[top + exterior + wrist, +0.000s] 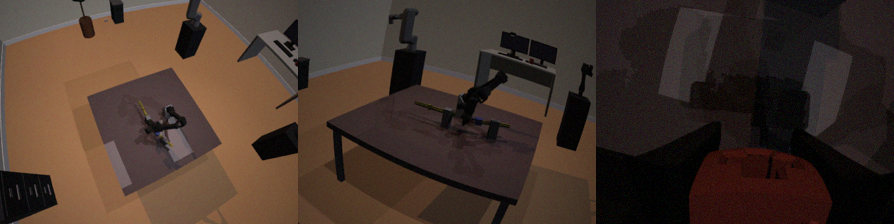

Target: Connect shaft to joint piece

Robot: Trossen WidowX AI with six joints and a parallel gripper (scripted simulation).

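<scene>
My gripper tip is 4 cm below the red square joint piece and 2 cm to the right of it.
</scene>
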